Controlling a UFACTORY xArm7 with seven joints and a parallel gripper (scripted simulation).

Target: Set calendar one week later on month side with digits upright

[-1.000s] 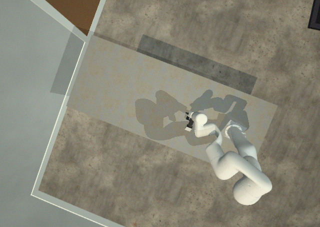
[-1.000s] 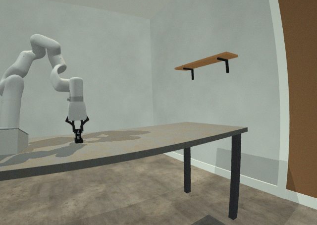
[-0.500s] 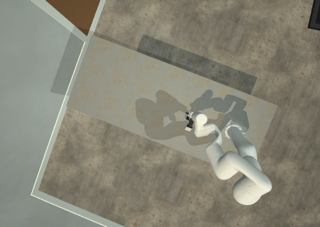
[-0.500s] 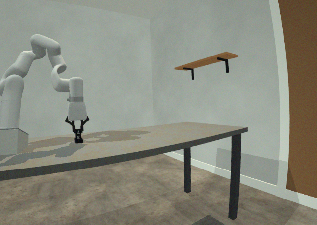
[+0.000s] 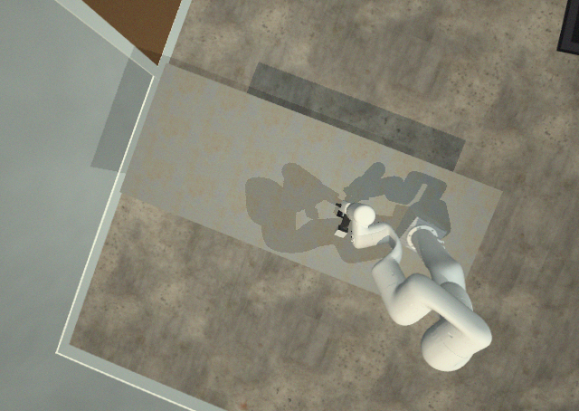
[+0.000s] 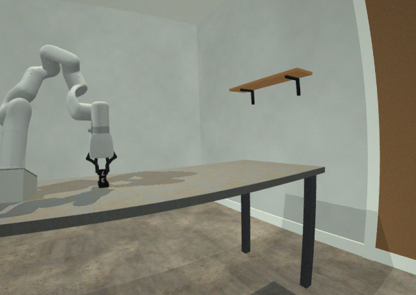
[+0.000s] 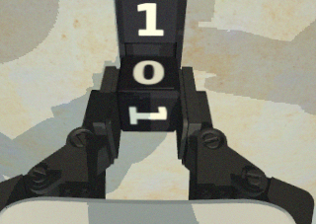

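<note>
My gripper is now 6 cm above the black calendar tray and 2 cm to the right of it.
</note>
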